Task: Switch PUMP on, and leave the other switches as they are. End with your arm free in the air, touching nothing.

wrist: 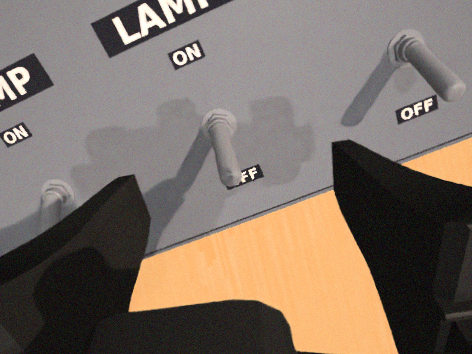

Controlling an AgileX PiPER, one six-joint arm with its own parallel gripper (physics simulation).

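A dark label ending in "MP" (22, 82), partly cut off at the left edge, stands above an ON tag. Below it, the left switch (50, 207) has its lever pointing down, with its tip hidden behind my left finger. The LAMP switch (225, 155) has its lever pointing down over its OFF tag, beneath the LAMP label (150, 25). A third switch (435, 70) at the upper right points down towards OFF. My gripper (235, 182) is open, its black fingers wide apart, with the LAMP lever showing in the gap between them; contact cannot be told.
The grey panel (310, 65) fills the upper part of the view, its lower edge slanting up to the right. A light wooden table top (240, 260) shows below it. Dark shadows lie on the panel around the levers.
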